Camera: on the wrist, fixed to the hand. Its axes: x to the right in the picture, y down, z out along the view.
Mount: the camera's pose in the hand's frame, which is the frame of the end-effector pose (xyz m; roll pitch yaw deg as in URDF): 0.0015 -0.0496 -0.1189 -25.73 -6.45 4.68
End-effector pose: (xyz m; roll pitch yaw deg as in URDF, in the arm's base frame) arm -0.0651 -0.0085 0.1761 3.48 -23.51 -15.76
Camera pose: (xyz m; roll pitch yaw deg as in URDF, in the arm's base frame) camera -0.0285 -0.0628 0.0651 -24.21 -30.16 -10.84
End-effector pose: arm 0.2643 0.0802 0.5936 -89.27 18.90 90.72
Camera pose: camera 0.3836 0.0987 0.6386 -112.18 23.34 97.81
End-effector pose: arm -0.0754 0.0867 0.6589 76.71 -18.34 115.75
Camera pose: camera -0.1803 0.0641 0.5876 53.32 -24.27 110.04
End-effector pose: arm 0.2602 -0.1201 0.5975 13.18 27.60 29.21
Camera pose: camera 0.2203 -0.1667 0.4842 -10.96 20.21 32.47
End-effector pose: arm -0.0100 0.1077 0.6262 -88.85 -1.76 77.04
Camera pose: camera 0.1068 0.0809 0.6734 -114.26 2.77 83.59
